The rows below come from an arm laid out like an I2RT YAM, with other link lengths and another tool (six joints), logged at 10 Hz.
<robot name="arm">
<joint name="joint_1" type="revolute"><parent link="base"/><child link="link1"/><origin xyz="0 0 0.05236" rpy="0 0 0"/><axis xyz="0 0 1"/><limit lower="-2.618" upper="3.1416"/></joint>
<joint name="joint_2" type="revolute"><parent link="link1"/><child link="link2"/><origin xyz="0.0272 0.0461 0.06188" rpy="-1.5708 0 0"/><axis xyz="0 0 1"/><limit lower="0" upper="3.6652"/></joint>
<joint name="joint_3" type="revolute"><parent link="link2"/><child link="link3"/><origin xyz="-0.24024 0 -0.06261" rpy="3.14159 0 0"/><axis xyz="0 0 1"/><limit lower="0" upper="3.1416"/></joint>
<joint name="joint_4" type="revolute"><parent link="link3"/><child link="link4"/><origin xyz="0.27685 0.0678 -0.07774" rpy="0 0 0"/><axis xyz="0 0 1"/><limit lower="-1.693" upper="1.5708"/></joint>
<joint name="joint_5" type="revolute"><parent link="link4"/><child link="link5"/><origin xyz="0.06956 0.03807 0.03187" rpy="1.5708 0 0"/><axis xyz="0 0 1"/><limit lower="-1.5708" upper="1.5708"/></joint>
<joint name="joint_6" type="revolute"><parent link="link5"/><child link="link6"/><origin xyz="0.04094 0 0.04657" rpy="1.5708 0 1.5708"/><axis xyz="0 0 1"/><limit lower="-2.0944" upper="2.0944"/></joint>
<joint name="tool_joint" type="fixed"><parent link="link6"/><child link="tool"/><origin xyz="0.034 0.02 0.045" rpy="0 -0.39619 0.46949"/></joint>
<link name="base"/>
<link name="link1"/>
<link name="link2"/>
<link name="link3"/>
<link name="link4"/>
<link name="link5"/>
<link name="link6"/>
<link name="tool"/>
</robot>
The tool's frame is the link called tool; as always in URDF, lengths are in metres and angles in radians.
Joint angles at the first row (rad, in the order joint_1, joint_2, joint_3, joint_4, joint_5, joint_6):
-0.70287 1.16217 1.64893 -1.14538 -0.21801 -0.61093
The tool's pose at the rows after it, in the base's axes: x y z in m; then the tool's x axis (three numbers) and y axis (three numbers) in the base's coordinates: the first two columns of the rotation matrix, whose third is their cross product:
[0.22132, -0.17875, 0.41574, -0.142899, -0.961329, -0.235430, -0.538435, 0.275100, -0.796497]
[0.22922, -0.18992, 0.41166, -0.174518, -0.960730, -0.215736, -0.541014, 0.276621, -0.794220]
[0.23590, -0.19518, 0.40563, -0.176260, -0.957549, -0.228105, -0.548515, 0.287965, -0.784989]
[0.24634, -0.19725, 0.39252, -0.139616, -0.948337, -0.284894, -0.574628, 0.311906, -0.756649]
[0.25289, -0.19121, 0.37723, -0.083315, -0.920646, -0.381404, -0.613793, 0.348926, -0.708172]
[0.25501, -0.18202, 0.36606, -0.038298, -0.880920, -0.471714, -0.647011, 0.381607, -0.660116]
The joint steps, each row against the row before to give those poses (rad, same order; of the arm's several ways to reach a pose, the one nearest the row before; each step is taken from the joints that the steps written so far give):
0.00001 0.03893 0.00003 0.03470 0.03129 0.00038
-0.00001 0.03431 -0.00001 0.03585 0.03737 0.00038
0.00002 0.02557 0.00000 0.00955 -0.00342 0.00383
-0.00001 0.03584 -0.00001 -0.01756 -0.05646 -0.00001
0.00000 0.02595 0.00001 -0.05989 -0.09499 -0.00038
0.00038 0.01372 -0.00003 -0.06521 -0.08774 -0.00038

